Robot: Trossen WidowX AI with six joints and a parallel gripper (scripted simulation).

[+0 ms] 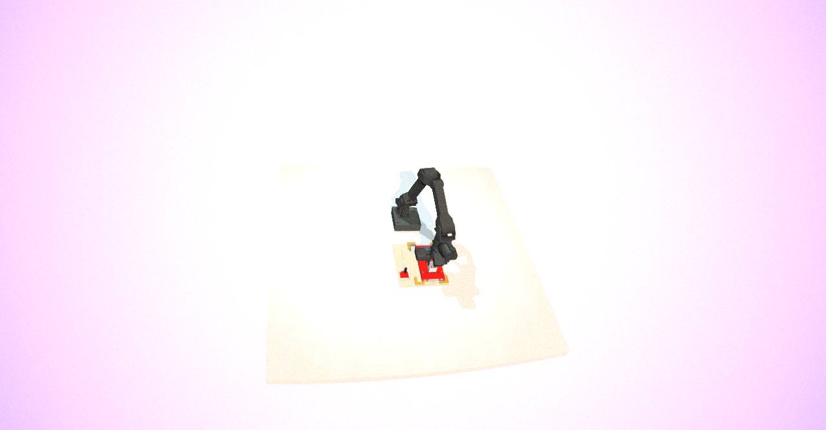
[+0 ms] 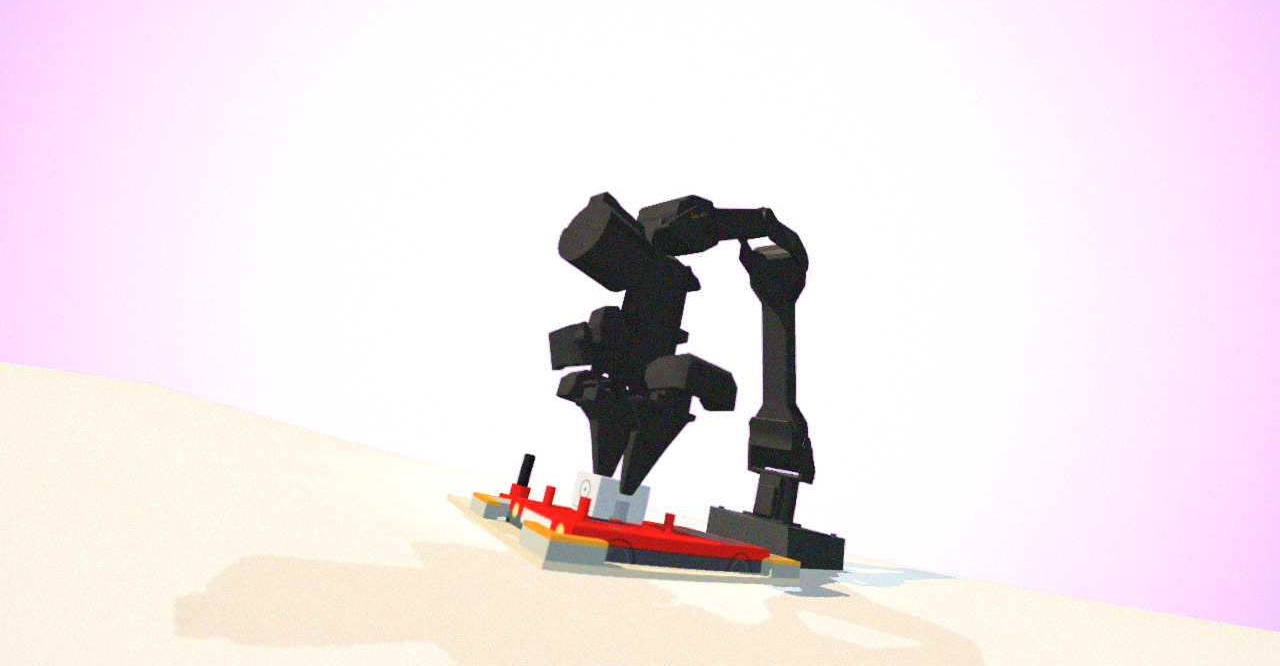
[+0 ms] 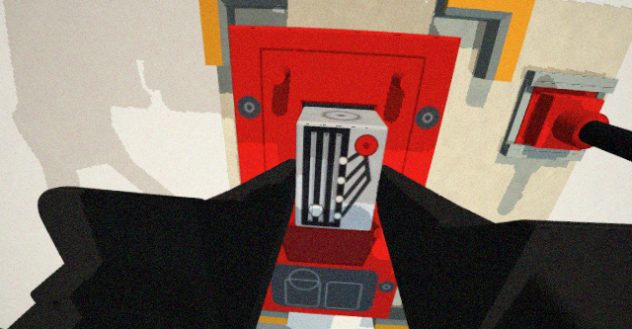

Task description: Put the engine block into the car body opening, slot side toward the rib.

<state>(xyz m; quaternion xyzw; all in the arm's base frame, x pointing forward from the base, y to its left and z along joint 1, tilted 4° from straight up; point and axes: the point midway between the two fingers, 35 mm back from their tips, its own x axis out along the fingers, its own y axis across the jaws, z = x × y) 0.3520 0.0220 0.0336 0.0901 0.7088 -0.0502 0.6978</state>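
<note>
The engine block is 10 mm below my gripper tip. Also, from my gripper tip: black peg (130 mm to the right, 10 mm below); then beige base plate (40 mm below, 40 mm behind, 20 mm to the right).
</note>
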